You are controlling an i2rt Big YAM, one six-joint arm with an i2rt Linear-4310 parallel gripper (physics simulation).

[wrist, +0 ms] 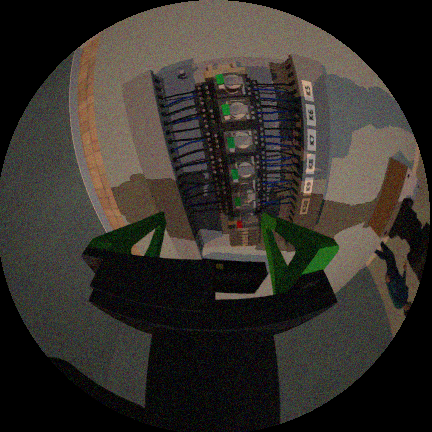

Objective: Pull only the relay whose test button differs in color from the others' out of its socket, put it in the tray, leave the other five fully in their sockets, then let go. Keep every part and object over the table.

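Frame: origin at the arm's base, x right, y back, z down, level; centimetres.
Seen in the pictures: gripper, fingertip midpoint: [212, 216]; arm's base at its link origin: [399, 216].
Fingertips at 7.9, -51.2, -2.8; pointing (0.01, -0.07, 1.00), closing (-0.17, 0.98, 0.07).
Observation:
Pixels of each thing's middle, then the offset from my fingertips to it, as dx, dy, dz. "pt": a spot on its surface instead.
- far end at a spot on its surface: [232, 82] pt +11.8, +3.5, +2.3
- mid-row at the middle of its body: [237, 139] +6.2, +3.3, +4.4
- relay with a red test button, body centre: [243, 213] -3.0, +3.2, +4.4
- left wire duct at the middle of its body: [166, 179] +2.3, -6.7, +6.9
- right wire duct at the middle of its body: [308, 165] +2.2, +13.2, +6.9
- including K6 at a spot on its surface: [310, 114] pt +9.2, +12.3, +4.8
Several relays with green test buttons, among them one at the far end [232, 82], one beside it [238, 110] and one mid-row [243, 140], stand in a row of sockets. The relay with a red test button [239, 224] is at the near end of the row, dim and partly in shadow. My gripper [212, 216] is open and empty, its green fingers wide apart. In this view the fingertips lie on either side of the row's near end, the right tip close to the red-button relay; their height above it is unclear. I cannot make out the tray for certain.
Black and blue wires run from both sides of the sockets to a left wire duct [150, 120] and a right wire duct [295, 100]. White labels, including K6 [310, 114], line the right duct. A brown block [389, 195] stands at the right. A tan strip [89, 120] borders the left side.

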